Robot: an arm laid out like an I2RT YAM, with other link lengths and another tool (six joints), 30 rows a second.
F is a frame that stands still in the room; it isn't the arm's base.
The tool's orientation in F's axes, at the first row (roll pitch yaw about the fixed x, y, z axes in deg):
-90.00, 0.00, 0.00
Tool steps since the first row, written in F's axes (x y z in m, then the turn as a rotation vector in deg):
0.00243, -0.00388, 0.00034, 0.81, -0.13, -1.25
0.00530, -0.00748, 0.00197, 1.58, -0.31, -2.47
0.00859, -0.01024, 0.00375, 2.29, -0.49, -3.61
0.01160, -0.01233, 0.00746, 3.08, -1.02, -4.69
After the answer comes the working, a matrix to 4 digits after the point.
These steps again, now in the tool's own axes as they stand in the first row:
0.00243, -0.00034, -0.00388, 0.81, 1.25, -0.13
0.00530, -0.00197, -0.00748, 1.58, 2.47, -0.31
0.00859, -0.00375, -0.01024, 2.29, 3.61, -0.49
0.01160, -0.00746, -0.01233, 3.08, 4.69, -1.02

The tool's axes in the first row as the columns of a matrix, in F's axes (rounded; the answer above uses it unrounded):
1.0000, 0.0000, 0.0000
0.0000, 0.0000, 1.0000
0.0000, -1.0000, 0.0000

